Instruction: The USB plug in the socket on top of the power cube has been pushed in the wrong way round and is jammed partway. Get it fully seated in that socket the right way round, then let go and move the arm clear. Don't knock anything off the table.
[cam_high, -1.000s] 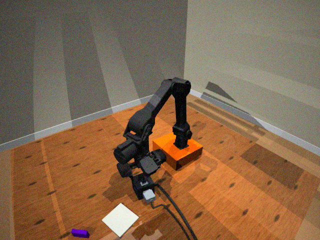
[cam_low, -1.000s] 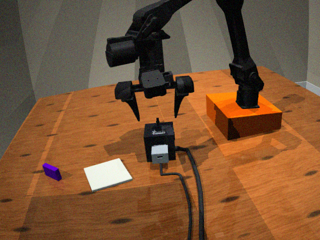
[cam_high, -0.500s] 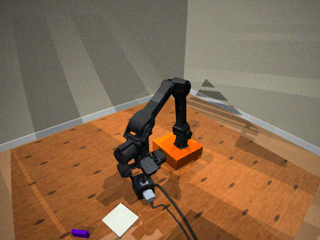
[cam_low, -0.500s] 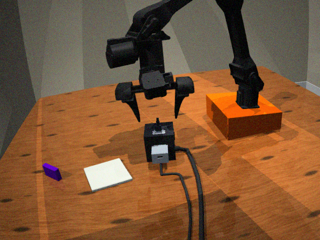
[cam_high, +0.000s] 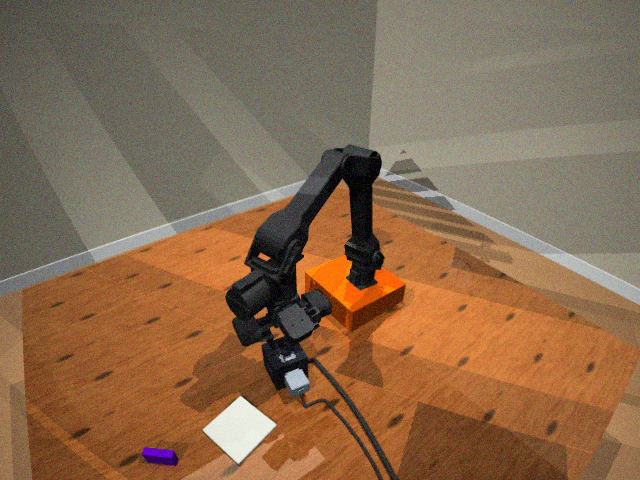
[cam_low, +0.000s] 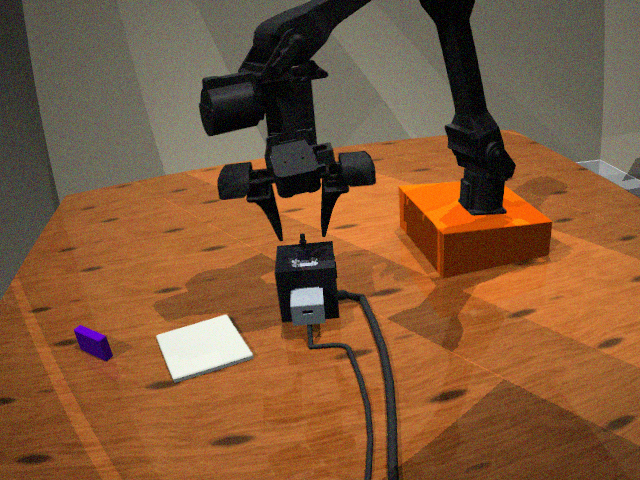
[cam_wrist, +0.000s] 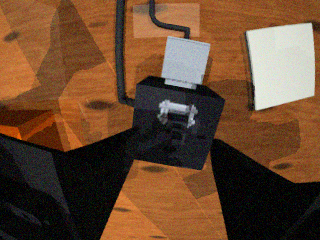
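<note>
Right now my gripper tip is 2 cm above the dark USB plug. The rest, counted from my gripper tip: silver-framed socket (4 cm below, 1 cm to the left); then white pad (15 cm ahead, 10 cm below, 6 cm to the left); then purple block (31 cm ahead, 9 cm below, 5 cm to the left).
</note>
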